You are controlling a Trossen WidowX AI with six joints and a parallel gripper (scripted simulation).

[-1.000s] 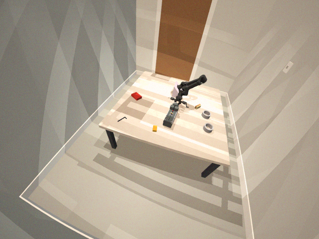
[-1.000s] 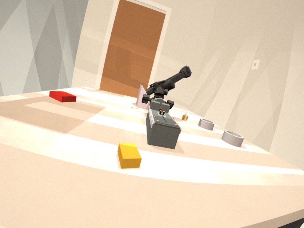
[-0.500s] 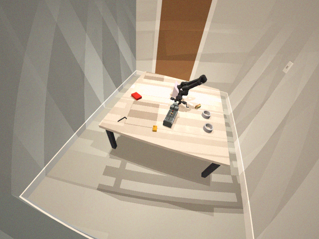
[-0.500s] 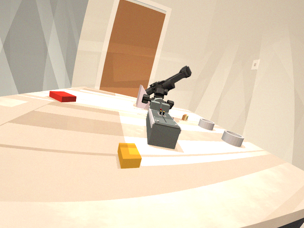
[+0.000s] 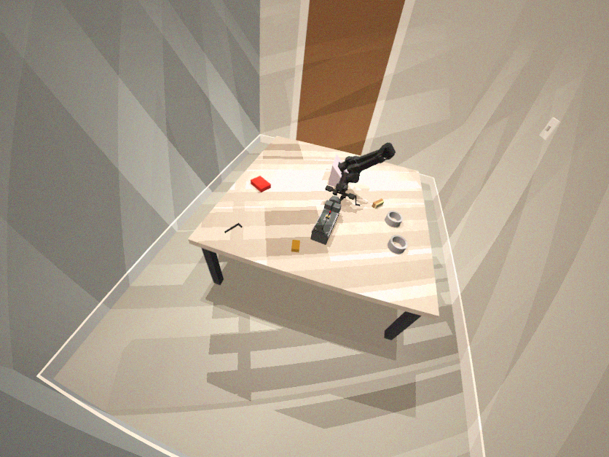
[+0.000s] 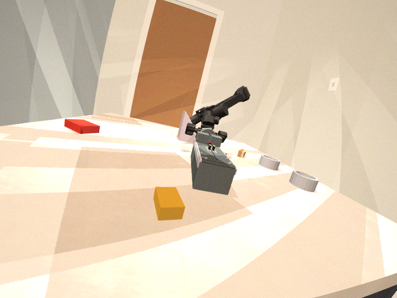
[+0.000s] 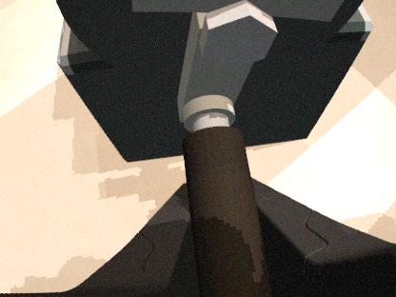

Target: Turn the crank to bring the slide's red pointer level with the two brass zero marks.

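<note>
Right now the dark brown crank handle is 2 cm behind my gripper tip and 2 cm above it. From my gripper tip the other things lie so: red pointer: 12 cm ahead, 5 cm above, 2 cm to the right; then yellow block: 36 cm ahead, 15 cm to the right, 2 cm below; then tan block: 28 cm to the left, 15 cm behind, 2 cm below.
</note>
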